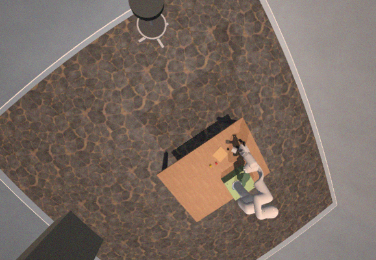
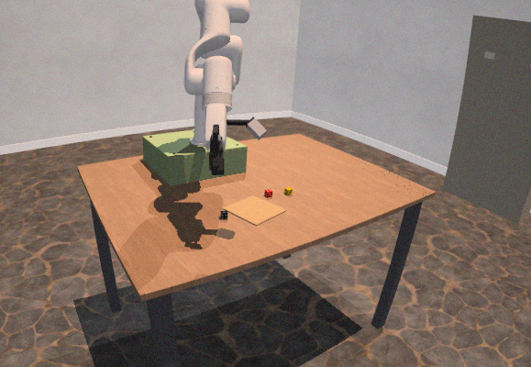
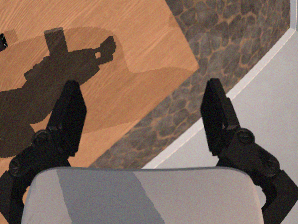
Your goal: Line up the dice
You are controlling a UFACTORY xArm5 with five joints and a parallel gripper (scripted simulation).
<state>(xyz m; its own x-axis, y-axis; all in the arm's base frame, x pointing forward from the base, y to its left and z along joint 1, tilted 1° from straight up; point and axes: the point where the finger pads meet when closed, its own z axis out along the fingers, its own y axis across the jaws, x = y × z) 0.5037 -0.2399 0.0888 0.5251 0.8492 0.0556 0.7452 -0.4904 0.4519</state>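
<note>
My gripper is now 10 cm past the black die, 8 cm to the right of it and 19 cm above it. The rest, counted from my hand: red die (16 cm behind, 29 cm to the left, 19 cm below); then yellow die (14 cm behind, 37 cm to the left, 19 cm below); then tan mat (10 cm behind, 19 cm to the left, 20 cm below).
</note>
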